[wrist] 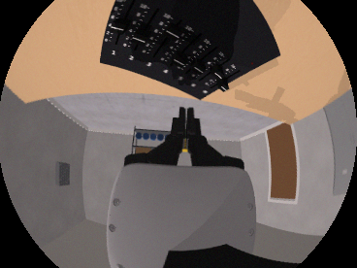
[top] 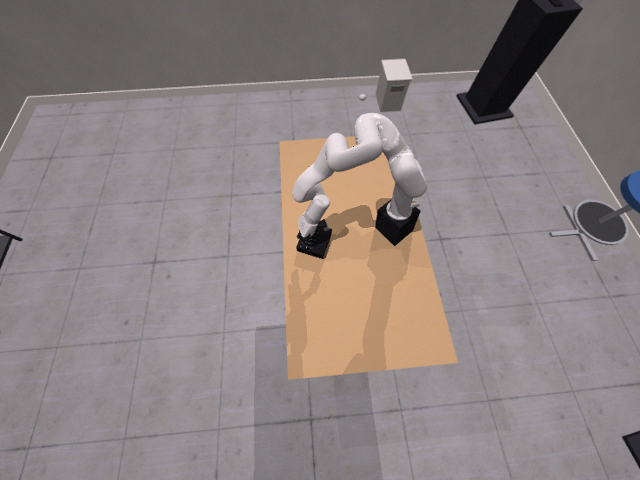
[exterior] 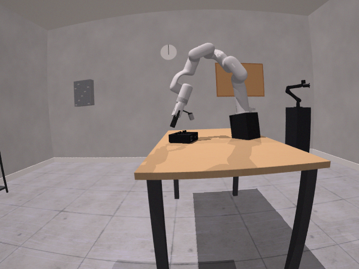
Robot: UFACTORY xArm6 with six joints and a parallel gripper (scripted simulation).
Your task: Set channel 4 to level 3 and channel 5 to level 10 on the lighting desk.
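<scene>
The fader cap is 5 cm below my hand, 5 cm behind it and 1 cm to the right of it.
</scene>
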